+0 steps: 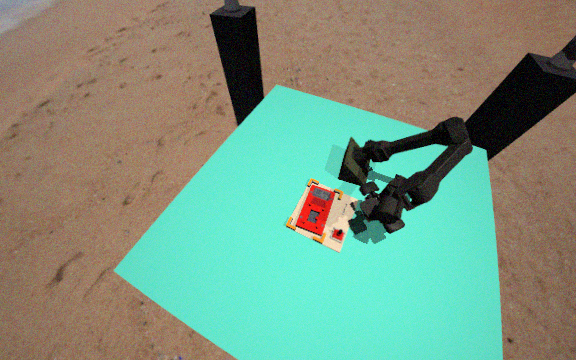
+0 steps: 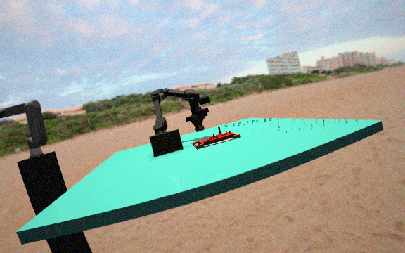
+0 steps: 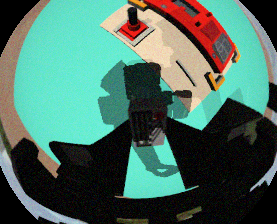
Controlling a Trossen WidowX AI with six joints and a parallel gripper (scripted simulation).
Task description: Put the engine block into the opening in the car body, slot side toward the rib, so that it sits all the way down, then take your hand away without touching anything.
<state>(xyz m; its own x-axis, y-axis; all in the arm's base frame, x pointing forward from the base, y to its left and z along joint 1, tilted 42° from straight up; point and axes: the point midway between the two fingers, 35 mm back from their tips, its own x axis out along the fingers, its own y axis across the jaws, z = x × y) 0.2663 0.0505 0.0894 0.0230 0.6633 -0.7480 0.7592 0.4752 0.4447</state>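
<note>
Now: gripper tip 10 cm to the left of the dark peg, 9 cm short of it and 3 cm above it. Round my gripper tip: engine block (right at my gripper tip).
</note>
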